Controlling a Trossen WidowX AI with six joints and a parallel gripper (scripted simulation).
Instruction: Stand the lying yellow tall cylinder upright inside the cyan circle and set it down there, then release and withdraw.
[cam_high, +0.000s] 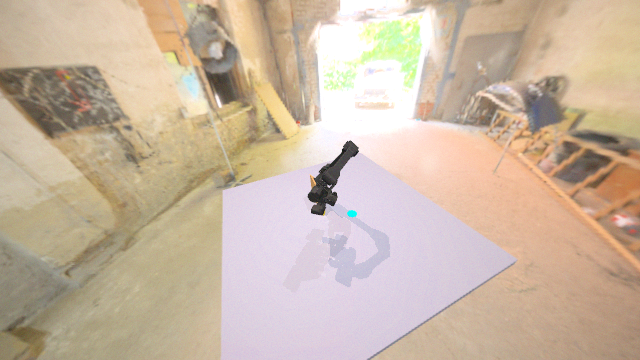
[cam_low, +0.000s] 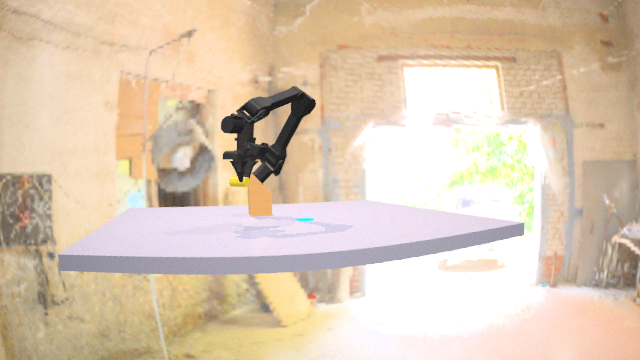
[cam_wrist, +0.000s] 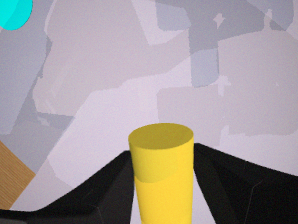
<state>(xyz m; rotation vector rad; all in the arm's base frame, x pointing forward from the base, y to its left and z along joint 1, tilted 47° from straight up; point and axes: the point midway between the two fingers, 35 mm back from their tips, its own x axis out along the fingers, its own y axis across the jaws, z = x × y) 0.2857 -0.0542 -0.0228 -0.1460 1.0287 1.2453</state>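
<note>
The yellow cylinder is 1 cm behind my gripper tip and 2 cm to the right of it. Also, from my gripper tip: cyan circle (6 cm behind, 21 cm to the left, 14 cm below).
</note>
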